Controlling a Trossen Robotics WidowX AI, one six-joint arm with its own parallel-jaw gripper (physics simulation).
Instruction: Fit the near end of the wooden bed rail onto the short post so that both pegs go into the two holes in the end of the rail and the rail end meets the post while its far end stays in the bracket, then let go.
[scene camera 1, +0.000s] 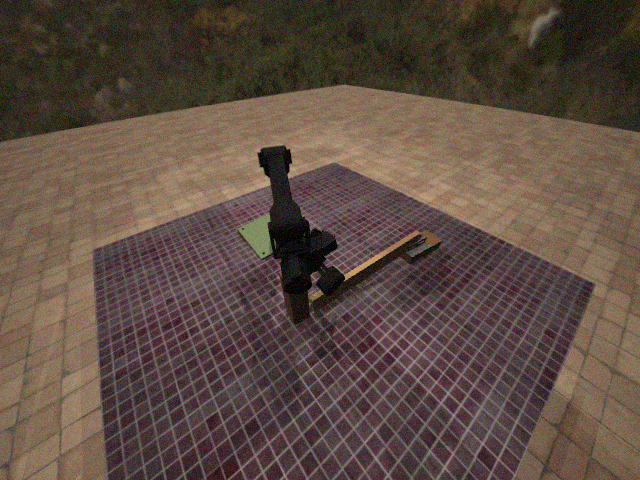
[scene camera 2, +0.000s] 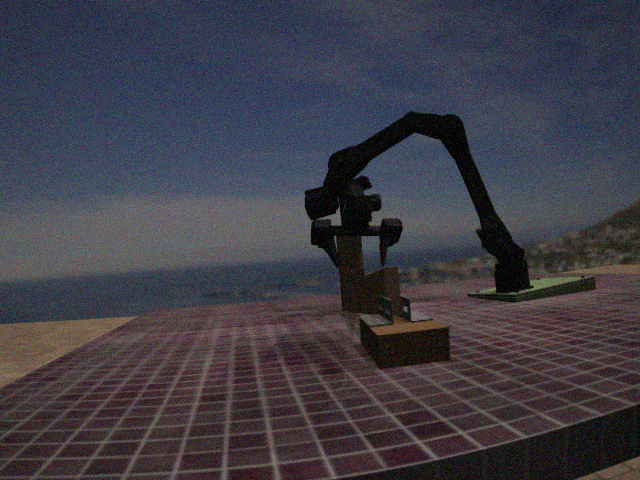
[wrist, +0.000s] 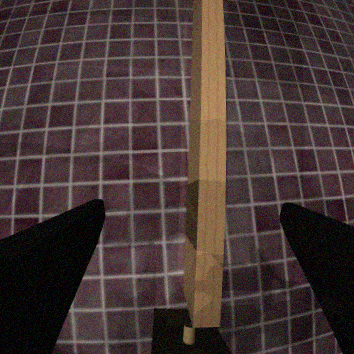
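Pixels of known places: gripper, between the fingertips: (scene camera 2: 360, 265) (wrist: 194, 209); arm's base, origin of its link: (scene camera 2: 514, 290).
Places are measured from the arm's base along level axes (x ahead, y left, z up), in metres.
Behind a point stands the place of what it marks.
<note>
The wooden bed rail (scene camera 1: 374, 259) {z 0.066, x 0.336, y 0.151 m} (scene camera 2: 382, 285) {z 0.062, x 0.339, y 0.336 m} (wrist: 210, 150) {z 0.055, x 0.337, y 0.031 m} runs from the post to the bracket (scene camera 1: 419, 249) {z 0.022, x 0.356, y 0.352 m} (scene camera 2: 385, 311) {z 0.032, x 0.341, y 0.361 m}, with its far end between the bracket's metal plates. The short post (scene camera 1: 296, 307) {z 0.063, x 0.357, y -0.135 m} (scene camera 2: 351, 279) (wrist: 167, 322) {z 0.011, x 0.318, y -0.099 m} stands upright at the near end, partly hidden by the arm in scene camera 1. In the wrist view a peg (wrist: 189, 335) {z 0.041, x 0.331, y -0.092 m} shows outside the rail, at the lower left of its near end; the other peg does not show. My gripper (scene camera 2: 360, 265) {z 0.082, x 0.323, y -0.010 m} (wrist: 194, 209) {z 0.082, x 0.323, y -0.010 m} is open and empty above the rail, one finger on each side, near the post.
The bracket sits on a wooden block (scene camera 1: 433, 240) {z 0.020, x 0.350, y 0.437 m} (scene camera 2: 413, 347) {z 0.003, x 0.331, y 0.461 m}. The arm's green base plate (scene camera 1: 255, 237) {z 0.000, x -0.056, y -0.114 m} (scene camera 2: 563, 284) {z 0.005, x -0.087, y 0.062 m} lies behind the post in scene camera 1 and at the right in scene camera 2. A purple tiled mat (scene camera 1: 361, 387) {z -0.016, x 0.578, y -0.088 m} (scene camera 2: 206, 392) {z -0.016, x 0.542, y 0.501 m} (wrist: 125, 125) {z -0.016, x 0.263, y 0.078 m} lies underneath.
</note>
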